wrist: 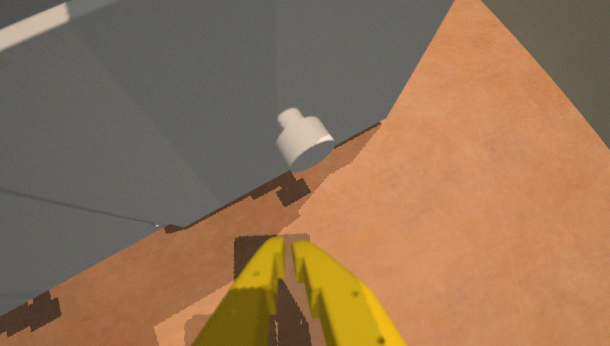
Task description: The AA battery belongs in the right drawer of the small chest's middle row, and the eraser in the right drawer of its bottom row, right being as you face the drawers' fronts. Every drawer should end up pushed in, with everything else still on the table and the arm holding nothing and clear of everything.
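Frame: origin at the arm's base, x back, y down, z right, level; metres.
Seen in the pictures: hand at its tool point: (284, 251).
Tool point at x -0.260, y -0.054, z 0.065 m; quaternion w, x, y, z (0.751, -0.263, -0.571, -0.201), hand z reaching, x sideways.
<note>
Pixels of each thing's middle, then the offset from my tool point to it. "spot": a spot on its surface instead. Level surfaces: height alone.
- chest drawer at a spot on its surface: (215, 100) spot: dy -0.025, dx -0.040, dz -0.005 m
- pale round knob at a spot on its surface: (302, 140) spot: dy -0.011, dx -0.029, dz +0.015 m
- orange-brown table at its surface level: dy +0.054 m
The grey front of a chest drawer (215, 100) fills the upper left of the wrist view, with a pale round knob (302, 140) near its lower edge. A pale lit strip shows along its top edge at the upper left. My gripper (288, 242) is shut and empty, its two yellow jaws side by side with tips nearly touching. The tips show below the knob, apart from it, over the table. The AA battery and the eraser do not show in this view, and the drawer's inside is hidden.
Part of another grey front (50, 240) shows at the left, beyond a thin dark seam. The orange-brown table (475, 200) spreads to the right and below, with dark shadows under the chest and around the jaws. A dull olive-grey area lies past the table's edge at the upper right.
</note>
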